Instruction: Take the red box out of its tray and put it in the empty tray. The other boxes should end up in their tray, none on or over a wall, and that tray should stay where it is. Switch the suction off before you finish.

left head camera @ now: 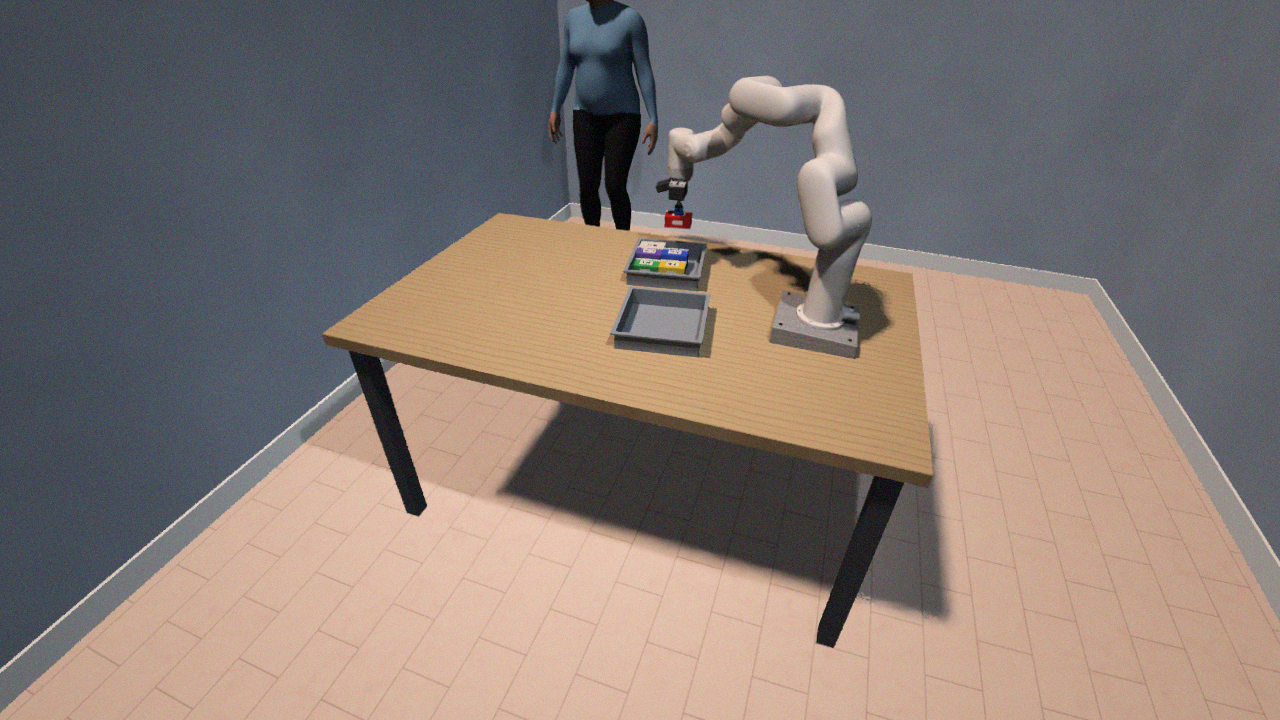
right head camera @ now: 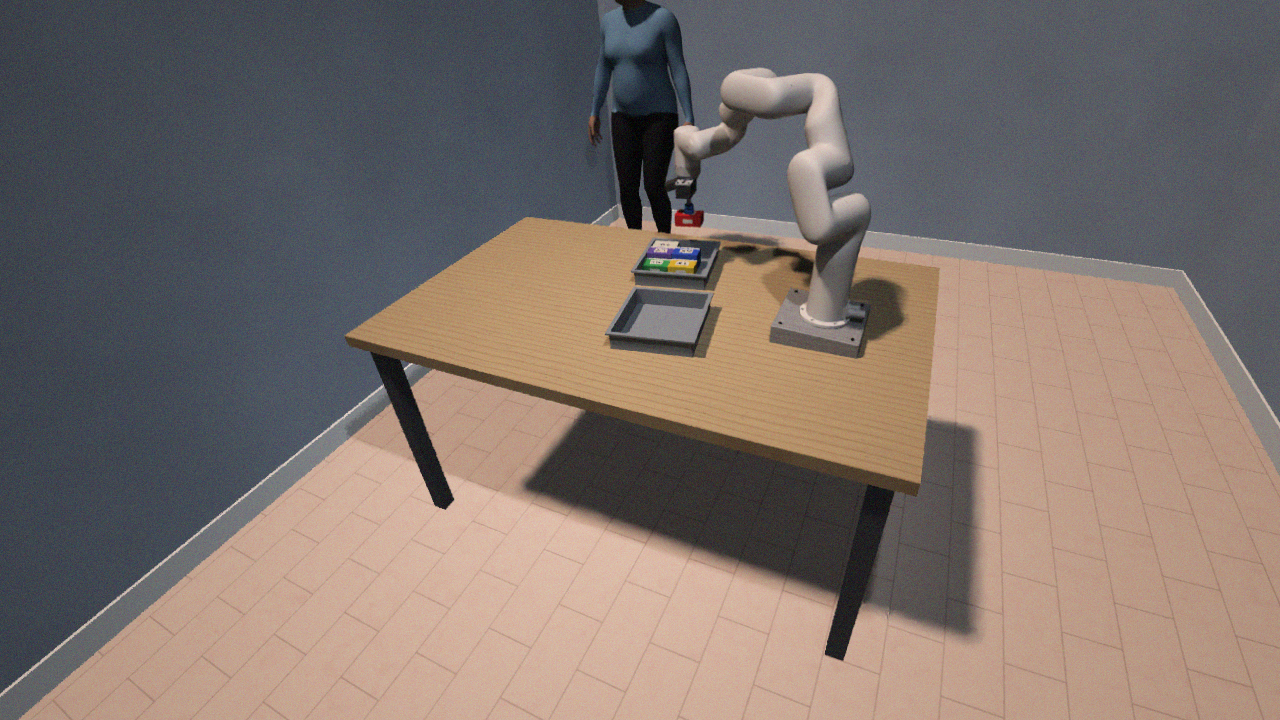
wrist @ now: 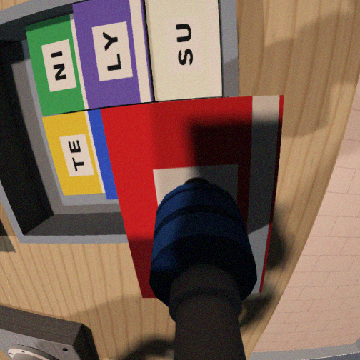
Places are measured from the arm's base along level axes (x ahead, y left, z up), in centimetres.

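Pixels of known places: end effector, tool point: (left head camera: 678, 217) (right head camera: 689, 215); arm's base, origin of the base link: (left head camera: 819, 317) (right head camera: 824, 315).
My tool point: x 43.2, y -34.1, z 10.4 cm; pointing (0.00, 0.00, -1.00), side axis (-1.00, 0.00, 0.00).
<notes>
For each thing: its middle in the pictures, then the offset to it from my tool point. Level surfaces: height alone.
- red box, body centre: (right head camera: 689, 218) (left head camera: 678, 219) dx +0.0, dy +0.0, dz -0.7 cm
- back tray, body centre: (right head camera: 677, 263) (left head camera: 667, 263) dx +1.8, dy +8.4, dz -12.1 cm
- green box, body centre: (right head camera: 656, 266) (left head camera: 646, 267) dx +7.8, dy +11.1, dz -12.7 cm
- yellow box, body centre: (right head camera: 682, 268) (left head camera: 672, 269) dx -0.3, dy +10.8, dz -12.6 cm
- blue box, body centre: (right head camera: 686, 258) (left head camera: 674, 259) dx -0.1, dy +5.4, dz -11.8 cm
- empty tray, body centre: (right head camera: 662, 320) (left head camera: 662, 320) dx -2.9, dy +42.0, dz -12.1 cm
- table, its level: dz -14.6 cm
My suction gripper (left head camera: 678, 210) (right head camera: 688, 208) (wrist: 196, 187) holds the red box (left head camera: 677, 220) (right head camera: 688, 219) (wrist: 130, 165) on its cup, in the air well above the back tray (left head camera: 664, 279) (right head camera: 673, 279) (wrist: 75, 239). In that tray are a green box (left head camera: 645, 265) (right head camera: 656, 265) (wrist: 50, 100), a purple box (wrist: 95, 90), a cream box (wrist: 187, 82), a yellow box (left head camera: 673, 265) (right head camera: 682, 265) (wrist: 80, 185) and a blue box (left head camera: 674, 255) (right head camera: 686, 254) (wrist: 98, 135), mostly hidden by the red box in the wrist view. The empty tray (left head camera: 657, 342) (right head camera: 653, 343) stands nearer the front.
The arm's base (left head camera: 810, 337) (right head camera: 816, 337) (wrist: 45, 330) stands on the table (left head camera: 519, 331) (right head camera: 528, 331) (wrist: 30, 280), to the right of the trays in both head views. A person (left head camera: 604, 62) (right head camera: 642, 62) stands behind the table's back edge.
</notes>
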